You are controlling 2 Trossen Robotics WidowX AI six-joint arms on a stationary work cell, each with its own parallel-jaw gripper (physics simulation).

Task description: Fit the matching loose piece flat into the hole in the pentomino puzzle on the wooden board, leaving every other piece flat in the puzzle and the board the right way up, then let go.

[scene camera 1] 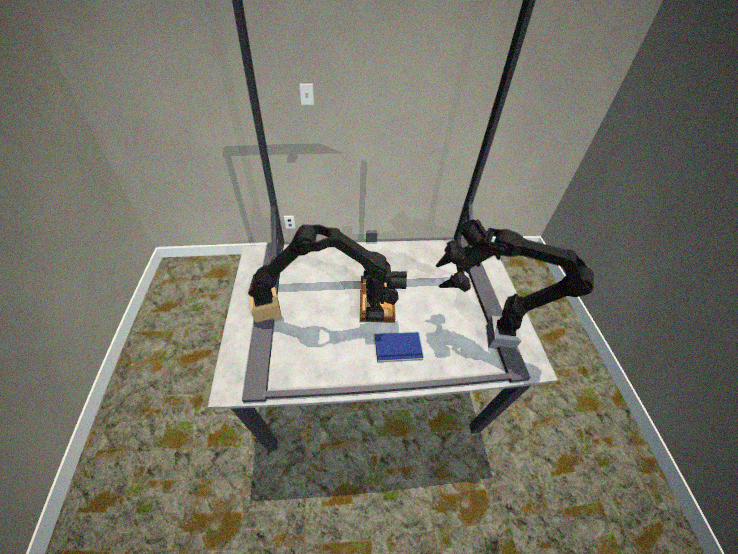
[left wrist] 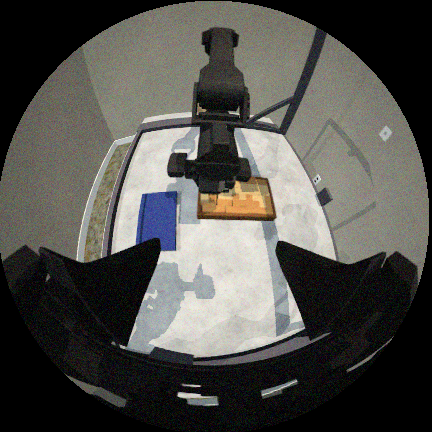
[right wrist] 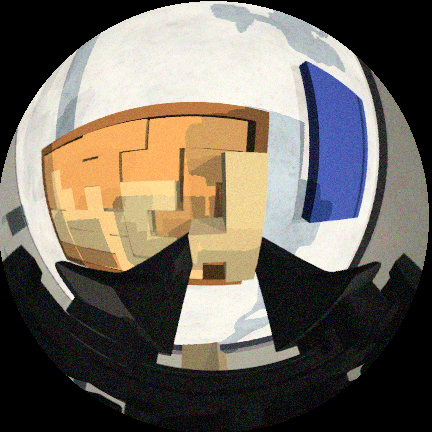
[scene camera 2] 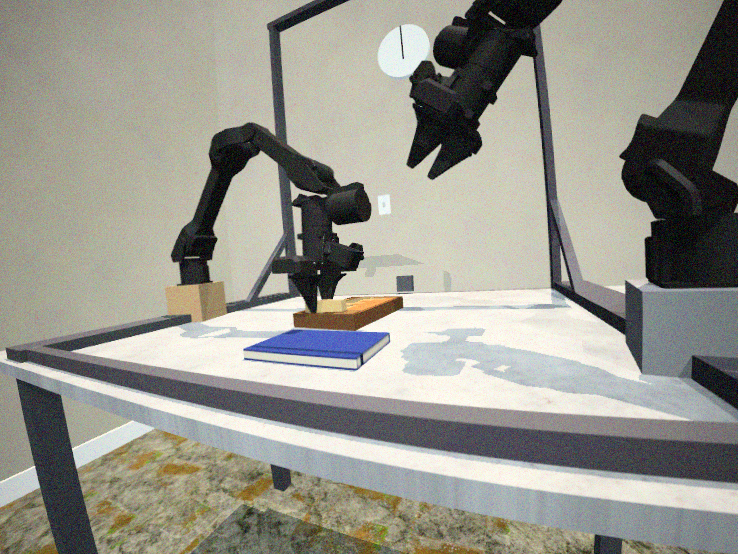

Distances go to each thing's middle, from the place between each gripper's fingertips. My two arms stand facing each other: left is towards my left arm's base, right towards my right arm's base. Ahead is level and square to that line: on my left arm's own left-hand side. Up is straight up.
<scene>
The wooden board [scene camera 2: 352, 322] is 90 mm behind my right hand, 10 mm to the left of it and 10 mm below it. Also, from my right hand: blue book [scene camera 1: 395, 346]: 120 mm ahead, 110 mm to the left, 20 mm below.
I see my left gripper 24 cm above the blue book, 15 cm short of it and 10 cm to the left of it. Round my left hand: wooden board 23 cm below, 20 cm to the right, 6 cm behind.
</scene>
